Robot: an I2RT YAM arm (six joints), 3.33 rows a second.
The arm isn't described. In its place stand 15 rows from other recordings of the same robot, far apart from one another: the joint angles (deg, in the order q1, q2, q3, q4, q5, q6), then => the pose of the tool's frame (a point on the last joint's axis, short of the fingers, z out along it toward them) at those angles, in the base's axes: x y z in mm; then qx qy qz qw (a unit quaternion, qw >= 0).
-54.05, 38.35, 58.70, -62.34, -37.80, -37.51 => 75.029, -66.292, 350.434, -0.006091, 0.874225, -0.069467, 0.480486
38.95, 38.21, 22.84, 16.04, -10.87, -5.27 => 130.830, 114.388, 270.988, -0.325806, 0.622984, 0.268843, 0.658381
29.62, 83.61, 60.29, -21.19, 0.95, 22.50 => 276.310, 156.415, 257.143, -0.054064, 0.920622, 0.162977, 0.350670
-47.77, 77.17, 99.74, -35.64, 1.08, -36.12 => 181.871, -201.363, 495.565, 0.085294, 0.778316, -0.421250, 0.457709
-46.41, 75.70, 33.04, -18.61, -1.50, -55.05 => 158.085, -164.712, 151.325, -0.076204, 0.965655, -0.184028, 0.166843
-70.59, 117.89, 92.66, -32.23, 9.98, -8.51 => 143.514, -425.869, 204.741, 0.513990, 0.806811, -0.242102, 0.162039
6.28, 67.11, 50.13, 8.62, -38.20, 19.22 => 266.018, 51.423, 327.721, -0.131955, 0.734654, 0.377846, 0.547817
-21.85, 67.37, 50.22, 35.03, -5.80, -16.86 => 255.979, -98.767, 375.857, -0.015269, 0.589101, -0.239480, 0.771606
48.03, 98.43, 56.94, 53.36, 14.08, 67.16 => 266.033, 282.820, 279.607, 0.197767, 0.600943, 0.609192, 0.478164
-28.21, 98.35, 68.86, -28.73, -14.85, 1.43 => 319.991, -161.296, 214.166, 0.209742, 0.931048, 0.058039, 0.292898
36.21, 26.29, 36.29, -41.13, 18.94, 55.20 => 92.620, 53.492, 276.399, 0.221458, 0.833938, 0.246885, 0.441081
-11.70, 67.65, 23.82, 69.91, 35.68, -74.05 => 221.344, -67.043, 276.530, -0.038447, 0.565660, -0.668348, 0.481521
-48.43, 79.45, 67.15, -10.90, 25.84, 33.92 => 201.575, -250.664, 337.695, 0.628361, 0.531450, -0.252927, 0.508676
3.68, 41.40, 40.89, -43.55, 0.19, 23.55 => 145.959, 9.270, 269.688, 0.159488, 0.906790, 0.090379, 0.379642
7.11, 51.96, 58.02, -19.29, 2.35, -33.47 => 199.910, 23.465, 381.876, -0.259819, 0.739478, -0.157202, 0.600794
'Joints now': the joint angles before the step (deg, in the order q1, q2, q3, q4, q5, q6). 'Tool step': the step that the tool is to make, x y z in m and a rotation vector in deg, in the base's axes. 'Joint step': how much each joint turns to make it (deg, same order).
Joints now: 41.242, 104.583, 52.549, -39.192, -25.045, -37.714
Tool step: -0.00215, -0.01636, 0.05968, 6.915, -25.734, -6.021
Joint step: -0.776, -19.079, -6.922, 12.909, 12.320, 3.018
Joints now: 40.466, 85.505, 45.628, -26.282, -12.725, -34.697
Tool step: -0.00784, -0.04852, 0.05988, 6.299, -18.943, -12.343
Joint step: -6.529, -19.835, -4.646, 3.918, 8.563, 1.380
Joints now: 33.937, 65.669, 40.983, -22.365, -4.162, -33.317
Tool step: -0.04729, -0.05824, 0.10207, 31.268, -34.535, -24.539
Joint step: -4.535, -28.827, -4.240, 20.777, 14.654, 15.616
